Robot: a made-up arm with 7 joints.
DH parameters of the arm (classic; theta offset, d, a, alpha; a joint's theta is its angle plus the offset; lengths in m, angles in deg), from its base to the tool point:
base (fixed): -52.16 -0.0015 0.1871 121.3
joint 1: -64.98 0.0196 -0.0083 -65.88
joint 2: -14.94 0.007 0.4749 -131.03
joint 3: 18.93 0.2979 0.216 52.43
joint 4: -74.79 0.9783 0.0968 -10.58
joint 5: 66.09 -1.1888 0.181 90
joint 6: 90 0.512 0.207 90
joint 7: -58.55 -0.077 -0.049 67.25
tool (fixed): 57.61 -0.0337 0 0
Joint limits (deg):
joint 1: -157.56..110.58
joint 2: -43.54..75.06
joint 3: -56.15..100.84
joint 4: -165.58..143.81
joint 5: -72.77..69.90
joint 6: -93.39..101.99
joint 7: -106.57..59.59
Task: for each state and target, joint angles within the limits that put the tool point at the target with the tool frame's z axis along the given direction. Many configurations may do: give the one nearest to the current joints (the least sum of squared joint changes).
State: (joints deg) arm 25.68 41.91 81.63 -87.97 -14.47 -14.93 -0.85
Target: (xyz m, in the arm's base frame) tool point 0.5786 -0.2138 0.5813 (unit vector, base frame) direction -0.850 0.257 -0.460
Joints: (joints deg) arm 34.39 37.68 63.08 -89.83 -6.55 -39.24 -9.59
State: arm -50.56 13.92 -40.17 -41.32 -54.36 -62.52 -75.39
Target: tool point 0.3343 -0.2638 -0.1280 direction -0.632 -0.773 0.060
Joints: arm -61.93 28.73 -41.75 -21.98 -34.02 -34.90 -102.60
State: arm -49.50 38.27 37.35 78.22 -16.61 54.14 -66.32
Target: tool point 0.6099 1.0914 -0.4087 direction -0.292 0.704 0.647
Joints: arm -58.91 53.59 5.77 111.44 -8.78 67.25 -60.54
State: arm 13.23 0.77 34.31 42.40 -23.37 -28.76 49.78
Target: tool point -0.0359 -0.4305 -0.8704 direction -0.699 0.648 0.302
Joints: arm -28.59 -32.96 29.57 17.58 -42.77 -22.26 59.59
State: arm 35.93 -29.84 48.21 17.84 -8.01 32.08 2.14
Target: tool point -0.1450 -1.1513 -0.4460 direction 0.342 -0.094 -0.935
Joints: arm 74.30 -28.54 10.04 50.91 -10.69 61.69 -36.61
